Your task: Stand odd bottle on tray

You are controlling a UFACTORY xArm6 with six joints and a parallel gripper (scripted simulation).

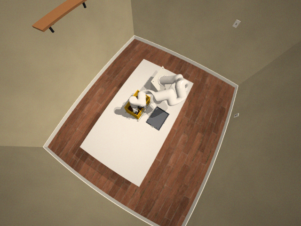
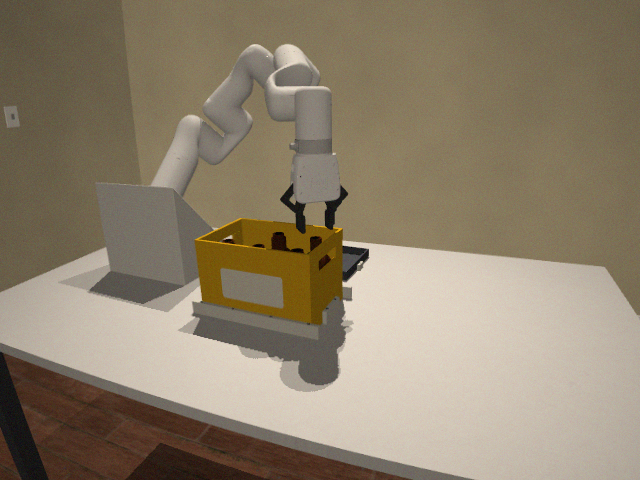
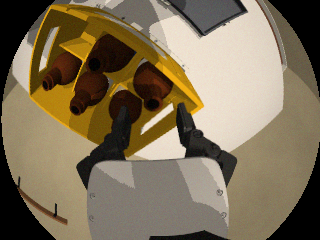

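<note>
The glass bottle lies 11 cm below my hand, 9 cm to the right of it and 1 cm behind it. From my hand the other things lie so: yellow crate 11 cm below, 9 cm behind, 4 cm to the right; then dark grey tray 25 cm to the left, 19 cm below, 9 cm behind.
</note>
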